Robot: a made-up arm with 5 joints. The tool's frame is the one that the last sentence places.
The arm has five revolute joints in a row. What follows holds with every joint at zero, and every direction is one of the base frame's. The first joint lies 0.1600 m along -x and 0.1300 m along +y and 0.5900 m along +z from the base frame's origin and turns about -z. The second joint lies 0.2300 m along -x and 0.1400 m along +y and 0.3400 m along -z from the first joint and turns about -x. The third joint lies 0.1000 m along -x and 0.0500 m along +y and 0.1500 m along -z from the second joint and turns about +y. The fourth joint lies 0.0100 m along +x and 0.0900 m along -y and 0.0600 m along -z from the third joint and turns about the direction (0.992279, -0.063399, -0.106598). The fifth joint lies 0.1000 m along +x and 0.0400 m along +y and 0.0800 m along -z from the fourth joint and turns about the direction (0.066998, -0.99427, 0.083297). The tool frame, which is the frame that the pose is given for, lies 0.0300 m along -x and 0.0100 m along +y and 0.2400 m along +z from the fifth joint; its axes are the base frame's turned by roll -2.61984, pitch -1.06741 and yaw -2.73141 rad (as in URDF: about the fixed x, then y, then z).
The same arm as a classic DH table. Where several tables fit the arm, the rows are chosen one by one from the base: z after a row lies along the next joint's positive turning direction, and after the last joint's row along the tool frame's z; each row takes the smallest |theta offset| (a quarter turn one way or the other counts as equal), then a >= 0, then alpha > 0; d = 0 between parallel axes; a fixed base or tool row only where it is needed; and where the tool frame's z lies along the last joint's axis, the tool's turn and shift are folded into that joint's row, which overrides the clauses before.
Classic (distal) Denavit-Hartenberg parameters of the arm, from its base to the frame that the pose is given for. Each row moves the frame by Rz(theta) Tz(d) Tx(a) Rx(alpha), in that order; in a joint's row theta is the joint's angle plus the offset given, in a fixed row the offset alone. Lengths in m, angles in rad.
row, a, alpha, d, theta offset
base (fixed), -0.2062, 3.1416, 0.0000, -0.6823
joint 1, -0.1400, -1.5708, -0.2500, 0.8885
joint 2, 0.1500, 1.5708, 0.3300, -1.5708
joint 3, 0.0586, 1.6342, -0.0390, 0.1070
joint 4, 0.0643, 1.4499, 0.1280, -0.0908
joint 5, -0.2003, 0.8130, 0.0833, 0.8349
tool (fixed), 0.0000, 0.0000, -0.1868, 2.8127

